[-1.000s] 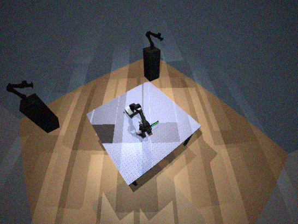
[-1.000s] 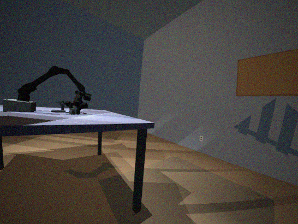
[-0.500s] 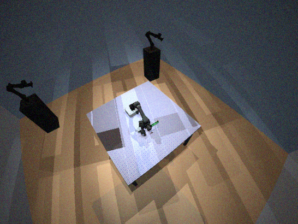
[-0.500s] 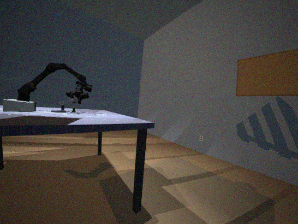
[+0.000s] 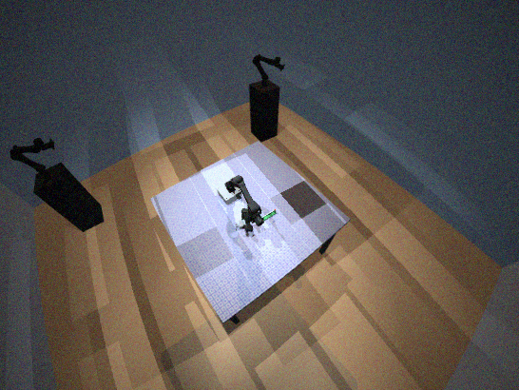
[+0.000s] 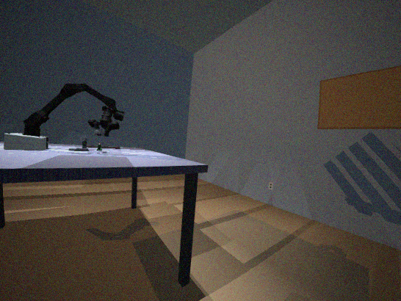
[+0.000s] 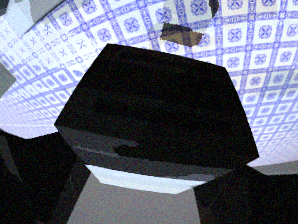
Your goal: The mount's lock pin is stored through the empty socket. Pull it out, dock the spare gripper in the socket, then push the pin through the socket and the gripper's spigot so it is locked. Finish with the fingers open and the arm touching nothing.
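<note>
My gripper tip is 12 cm past the mount, 13 cm to the right of it and 6 cm above it. From my gripper tip the other things lie so: green bracket (1 cm behind, 26 cm to the left, 9 cm below); then spare gripper (2 cm above).
</note>
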